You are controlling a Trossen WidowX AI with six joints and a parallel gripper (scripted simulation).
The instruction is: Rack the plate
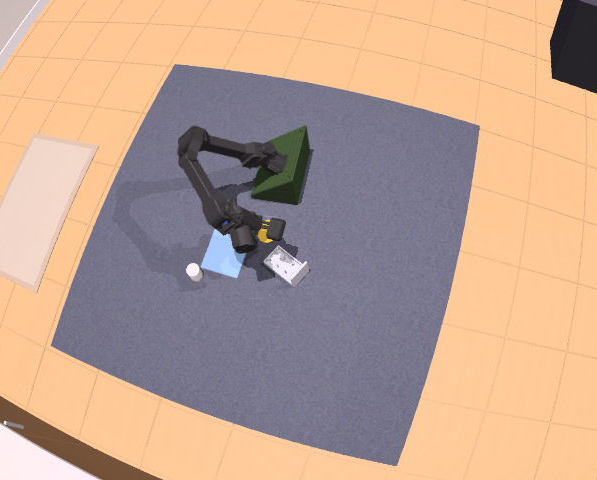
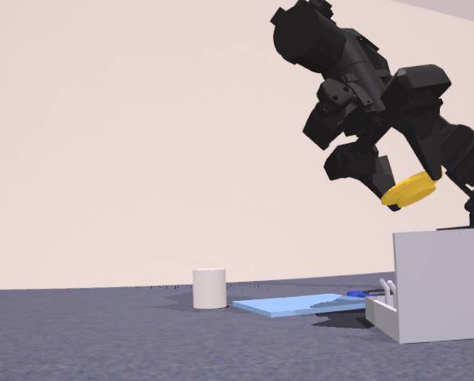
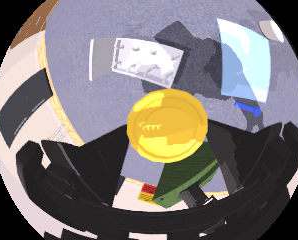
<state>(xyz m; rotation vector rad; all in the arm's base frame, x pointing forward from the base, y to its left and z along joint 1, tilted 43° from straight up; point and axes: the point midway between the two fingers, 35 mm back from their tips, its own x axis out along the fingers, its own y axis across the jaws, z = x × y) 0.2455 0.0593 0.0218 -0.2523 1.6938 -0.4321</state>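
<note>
Right now my gripper tip is 6 cm short of the dish rack, 6 cm to the right of it and 10 cm above it. Also, from my gripper tip: yellow plate 1 cm above; then white cup 16 cm ahead, 22 cm to the right, 10 cm below; then blue spoon 4 cm behind, 17 cm to the right, 12 cm below.
</note>
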